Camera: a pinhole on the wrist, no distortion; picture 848 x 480 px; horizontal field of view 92.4 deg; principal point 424.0 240.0 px. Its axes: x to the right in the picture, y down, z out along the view. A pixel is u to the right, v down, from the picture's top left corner.
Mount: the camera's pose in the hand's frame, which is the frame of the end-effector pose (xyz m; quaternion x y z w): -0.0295 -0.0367 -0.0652 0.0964 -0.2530 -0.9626 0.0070
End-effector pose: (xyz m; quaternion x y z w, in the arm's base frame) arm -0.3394 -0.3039 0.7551 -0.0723 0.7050 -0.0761 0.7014
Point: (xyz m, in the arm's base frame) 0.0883 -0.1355 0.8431
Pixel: 417 303
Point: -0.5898 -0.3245 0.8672
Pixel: behind the camera
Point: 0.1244 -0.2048 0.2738
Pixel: outside the picture
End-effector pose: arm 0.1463 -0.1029 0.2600 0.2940 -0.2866 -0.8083 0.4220
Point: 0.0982 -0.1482 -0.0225
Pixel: behind the camera
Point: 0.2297 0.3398 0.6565
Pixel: 763 295
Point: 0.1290 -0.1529 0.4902
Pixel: 312 124
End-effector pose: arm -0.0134 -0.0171 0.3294 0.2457 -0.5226 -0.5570 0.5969
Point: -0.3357 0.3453 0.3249
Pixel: 578 461
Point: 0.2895 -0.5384 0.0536
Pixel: behind the camera
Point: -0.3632 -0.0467 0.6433
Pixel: 132 317
